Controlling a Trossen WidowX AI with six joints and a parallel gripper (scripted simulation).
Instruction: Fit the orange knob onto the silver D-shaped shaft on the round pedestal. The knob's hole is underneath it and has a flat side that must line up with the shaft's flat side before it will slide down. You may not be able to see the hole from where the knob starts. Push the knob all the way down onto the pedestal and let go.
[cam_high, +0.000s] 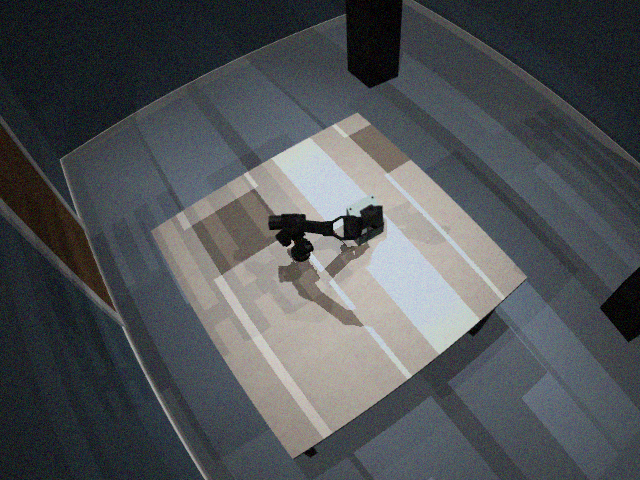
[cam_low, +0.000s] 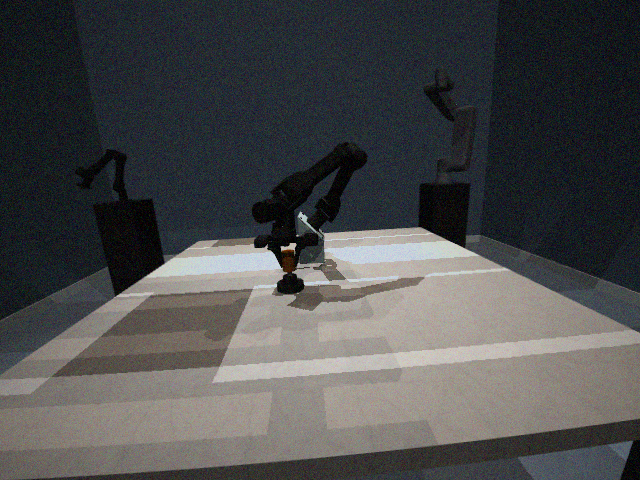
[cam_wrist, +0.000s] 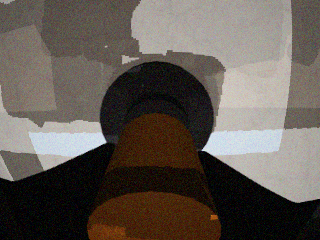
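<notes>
Now: the orange knob 30 mm above my gripper tip. The rest, counted from my gripper tip: round pedestal: 40 mm below.
</notes>
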